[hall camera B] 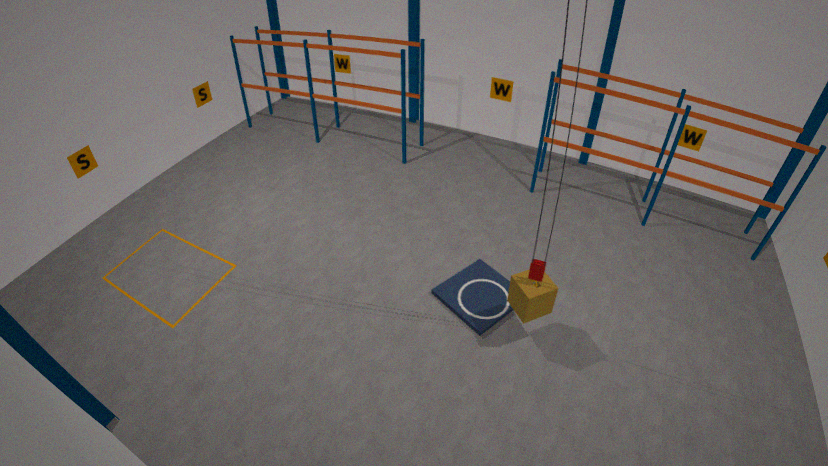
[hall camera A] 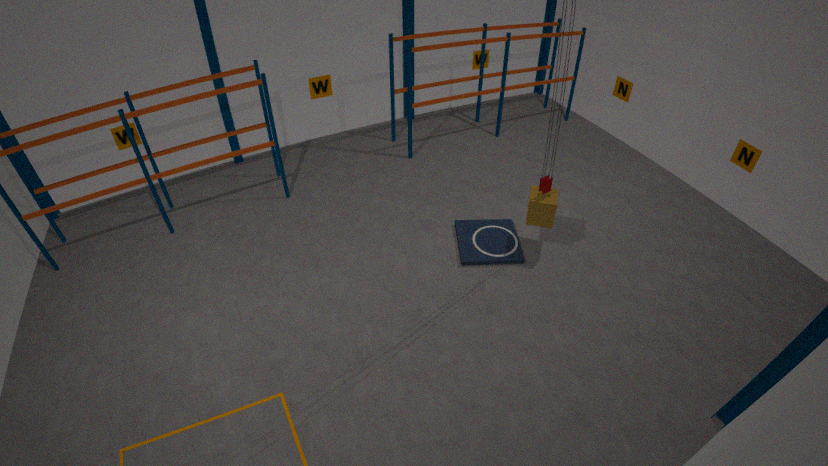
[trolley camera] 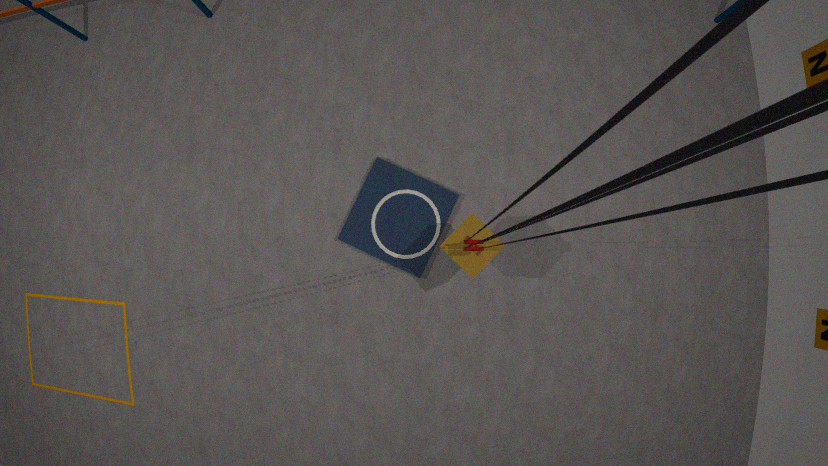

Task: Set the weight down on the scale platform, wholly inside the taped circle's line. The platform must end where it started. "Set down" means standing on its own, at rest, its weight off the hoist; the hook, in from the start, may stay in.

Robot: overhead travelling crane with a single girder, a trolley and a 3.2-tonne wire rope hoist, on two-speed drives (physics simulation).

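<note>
The yellow weight (hall camera A: pixel 541 213) (hall camera B: pixel 528 303) (trolley camera: pixel 472 265) hangs upright in the air from the hook (hall camera A: pixel 544 194) (hall camera B: pixel 537 282) (trolley camera: pixel 473 245) under its red block; its shadow lies apart from it on the floor. The hook is in the weight's top. The blue scale platform (hall camera A: pixel 465 254) (hall camera B: pixel 446 291) (trolley camera: pixel 356 225) lies flat on the floor. In the trolley view the weight is just right of the platform's right edge, outside the white taped circle (hall camera A: pixel 473 240) (hall camera B: pixel 459 298) (trolley camera: pixel 373 224). In hall camera B the weight hides the platform's right corner.
Blue and orange racks (hall camera A: pixel 504 86) (hall camera B: pixel 403 109) stand along the W wall. A yellow outlined square (hall camera A: pixel 202 422) (hall camera B: pixel 198 247) (trolley camera: pixel 128 353) is marked on the floor away from the platform. The ropes slant toward the upper right in the trolley view.
</note>
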